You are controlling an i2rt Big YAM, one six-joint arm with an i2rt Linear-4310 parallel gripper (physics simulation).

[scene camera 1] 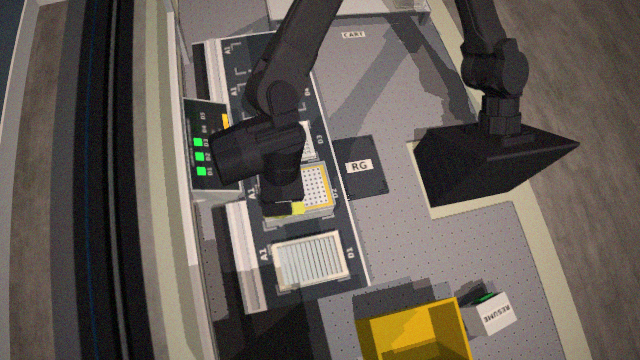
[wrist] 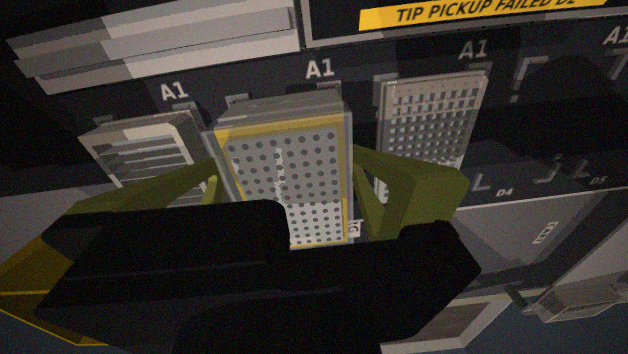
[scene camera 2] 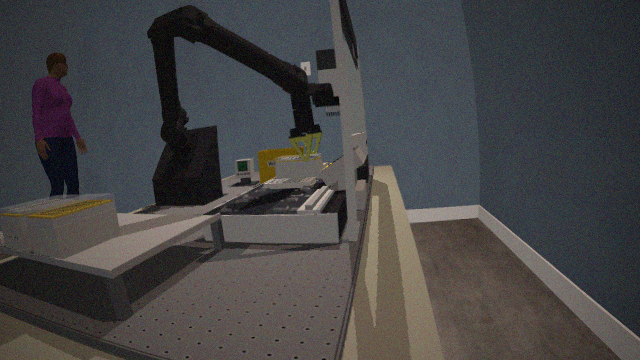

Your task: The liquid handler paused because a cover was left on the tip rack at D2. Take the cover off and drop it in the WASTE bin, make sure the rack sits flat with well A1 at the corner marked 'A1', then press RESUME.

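Frame: origin at the arm's base, x ahead, y left, z up, level; centimetres.
Where they show: gripper, fingertip midpoint: (scene camera 1: 276,194) (wrist: 286,157) (scene camera 2: 310,159); arm's base, origin of the base link: (scene camera 1: 498,136) (scene camera 2: 185,150).
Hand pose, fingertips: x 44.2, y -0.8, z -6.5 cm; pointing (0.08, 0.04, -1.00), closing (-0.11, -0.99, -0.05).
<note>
Each offset is from my fingertips to the centre of the thing. "*": to the spot under its first point.
The tip rack {dx -3.5, dy +0.1, dz -2.6 cm} (scene camera 1: 285,220) (scene camera 2: 295,170) (wrist: 287,107), with a grey body and yellow-edged top, stands in slot D2 and looks level. The clear cover {dx -3.5, dy +0.1, dz +0.0 cm} (scene camera 1: 316,187) (wrist: 278,155) lies over its top, with a bright glare streak in the wrist view. My gripper (scene camera 2: 306,156) (wrist: 286,157) has its yellow-green fingers against the cover's two long sides and is shut on it. The arm hides part of the rack in scene camera 1. The corner mark 'A1' {* dx +4.4, dy -3.4, dz -5.9 cm} (scene camera 1: 251,193) (wrist: 320,68) is beside the rack. The yellow WASTE bin {dx -16.9, dy +32.0, dz -4.4 cm} (scene camera 1: 442,320) (scene camera 2: 267,167) (wrist: 37,270) and RESUME box {dx -33.7, dy +32.4, dz -5.9 cm} (scene camera 1: 497,314) (scene camera 2: 244,167) stand apart.
A slatted trough {dx -3.0, dy +12.6, dz -4.2 cm} (scene camera 1: 310,260) (wrist: 145,150) is in D1 and a white well plate {dx -3.9, dy -12.2, dz -5.1 cm} (scene camera 1: 307,142) (wrist: 430,115) in D3, close on either side. The status screen {* dx +10.6, dy -12.1, dz +1.3 cm} (scene camera 1: 207,145) (wrist: 480,12) stands behind. Another yellow-topped rack {dx -27.4, dy -67.4, dz +0.7 cm} (scene camera 2: 60,225) is on the raised cart shelf (scene camera 2: 150,240).
</note>
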